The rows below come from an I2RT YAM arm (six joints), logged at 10 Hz.
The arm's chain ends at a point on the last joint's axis. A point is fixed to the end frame.
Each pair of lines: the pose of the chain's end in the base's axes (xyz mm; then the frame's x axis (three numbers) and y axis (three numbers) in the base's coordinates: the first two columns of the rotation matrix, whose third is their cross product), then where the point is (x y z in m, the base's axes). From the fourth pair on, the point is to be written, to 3 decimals.
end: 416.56 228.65 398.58 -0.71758 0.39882 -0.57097 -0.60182 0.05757 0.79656
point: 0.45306 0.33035 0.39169
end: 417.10 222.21 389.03 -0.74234 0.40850 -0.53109 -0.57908 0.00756 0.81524
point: 0.45124 0.32490 0.38584
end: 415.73 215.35 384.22 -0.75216 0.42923 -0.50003 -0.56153 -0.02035 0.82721
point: 0.45014 0.31801 0.38399
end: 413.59 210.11 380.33 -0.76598 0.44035 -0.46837 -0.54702 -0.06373 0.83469
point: 0.447 0.313 0.384
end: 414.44 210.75 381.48 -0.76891 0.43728 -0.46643 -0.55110 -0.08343 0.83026
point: 0.446 0.314 0.387
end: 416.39 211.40 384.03 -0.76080 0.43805 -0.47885 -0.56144 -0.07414 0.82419
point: 0.449 0.315 0.389
